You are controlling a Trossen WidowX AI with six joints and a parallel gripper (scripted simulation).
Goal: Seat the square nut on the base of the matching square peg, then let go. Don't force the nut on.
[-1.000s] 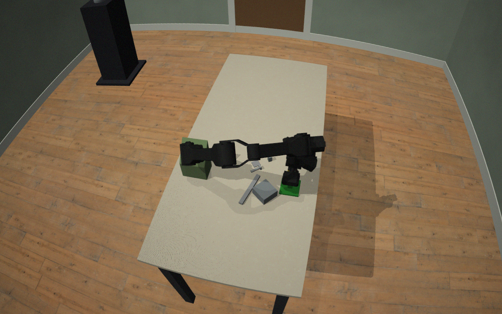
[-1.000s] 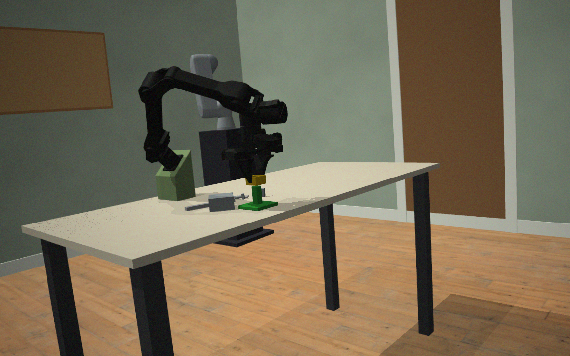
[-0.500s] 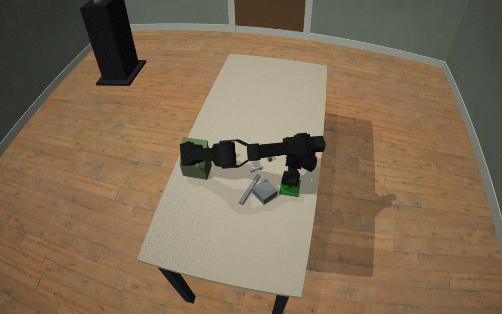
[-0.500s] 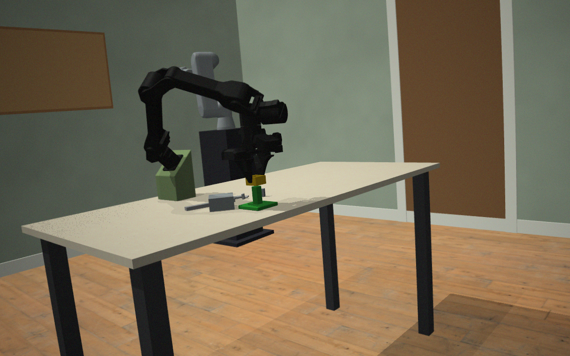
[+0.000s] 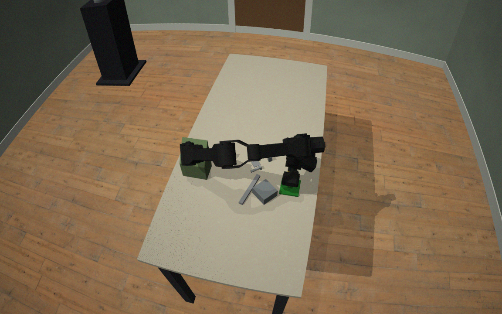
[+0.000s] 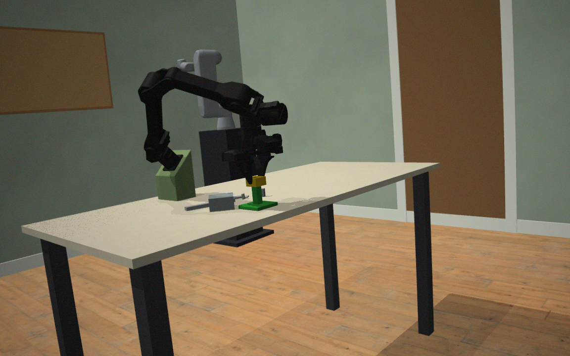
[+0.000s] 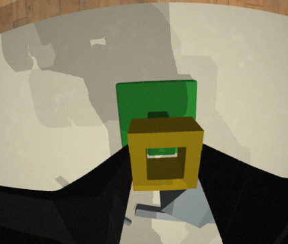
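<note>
The grey block lies 10 cm behind my hand, 9 cm below it and 5 cm to the right of it. Also, from my hand: grey bar 16 cm behind, 10 cm below, 3 cm to the right; then grey cube 13 cm to the left, 10 cm behind, 9 cm below; then bolt 15 cm behind, 10 cm below, 7 cm to the left.
</note>
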